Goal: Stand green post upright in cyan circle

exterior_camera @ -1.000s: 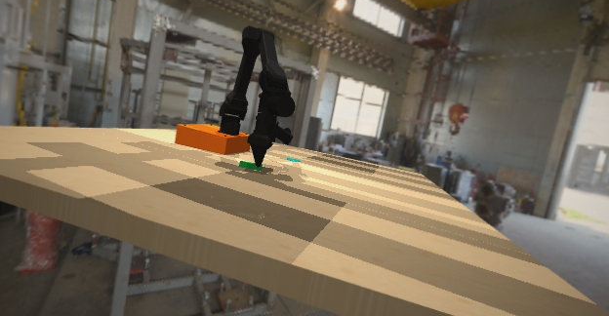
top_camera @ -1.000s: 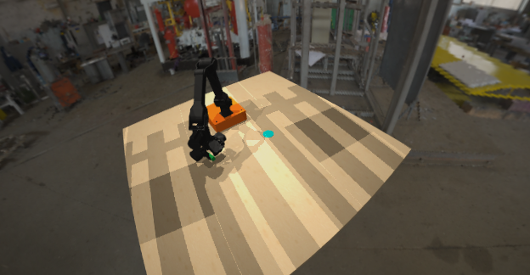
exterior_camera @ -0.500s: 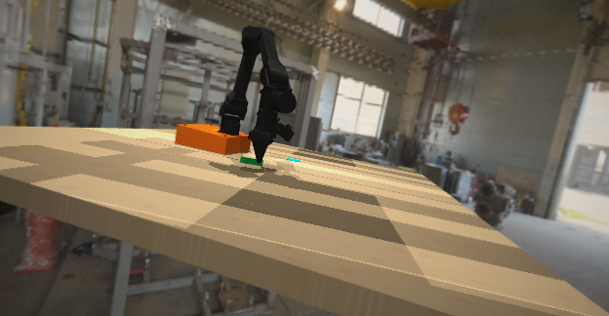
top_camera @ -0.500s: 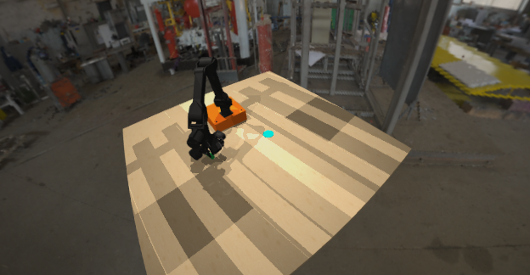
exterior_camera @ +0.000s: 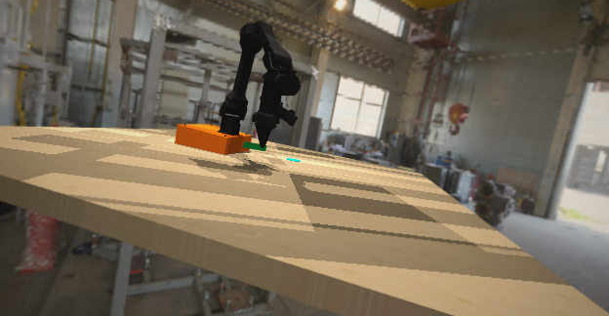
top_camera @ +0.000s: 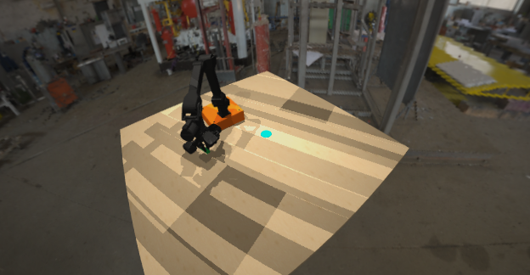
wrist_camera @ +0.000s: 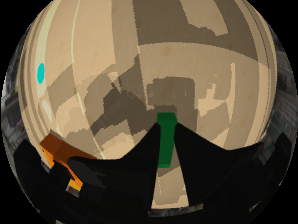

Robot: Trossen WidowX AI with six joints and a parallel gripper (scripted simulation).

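Now: the cyan circle 4 cm ahead of my gripper tip, 33 cm to the left of it and 7 cm below it. Round my gripper tip: post: 2 cm behind.
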